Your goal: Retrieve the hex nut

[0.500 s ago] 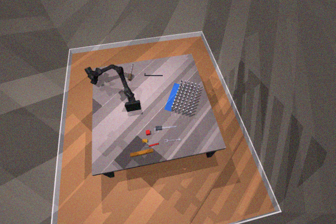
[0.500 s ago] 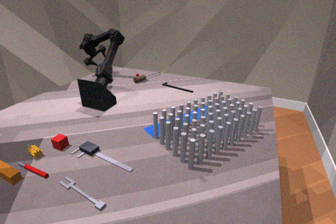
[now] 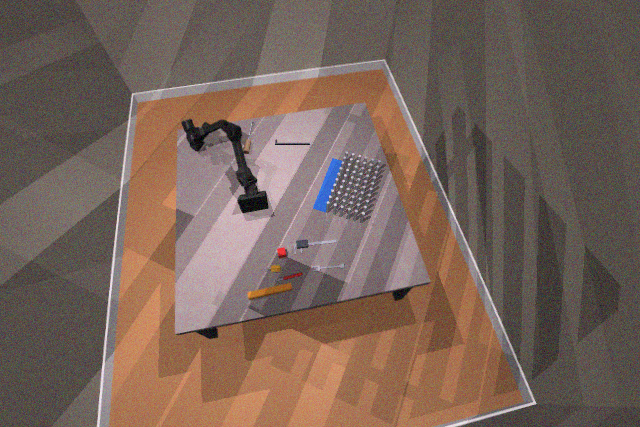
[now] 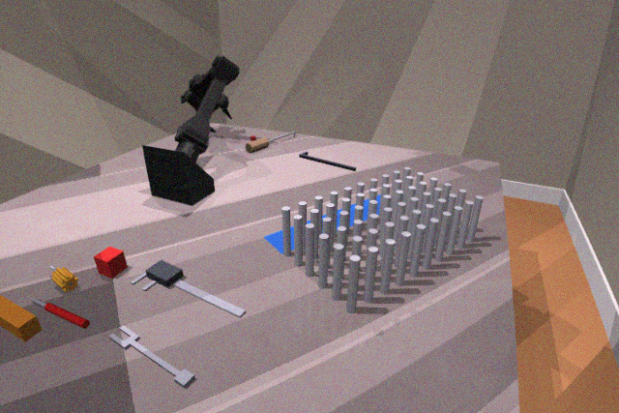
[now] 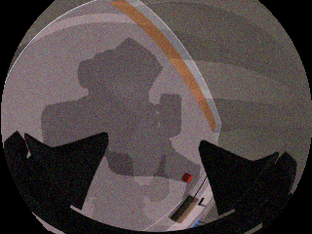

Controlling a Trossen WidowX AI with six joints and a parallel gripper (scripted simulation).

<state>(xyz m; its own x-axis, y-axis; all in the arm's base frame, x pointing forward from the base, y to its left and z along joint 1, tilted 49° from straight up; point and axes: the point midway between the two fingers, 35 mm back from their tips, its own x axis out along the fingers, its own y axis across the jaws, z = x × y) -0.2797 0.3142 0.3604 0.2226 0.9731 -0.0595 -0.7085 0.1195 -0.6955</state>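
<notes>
Right now my gripper tip is 27 cm short of the brown-handled tool, 3 cm above it and 1 cm to the right of it. Also, from my gripper tip: yellow piece 92 cm to the right, 36 cm ahead, 2 cm below; blue taped strip 72 cm ahead, 44 cm to the right, 4 cm below; red cube 84 cm to the right, 41 cm ahead, 2 cm below.
</notes>
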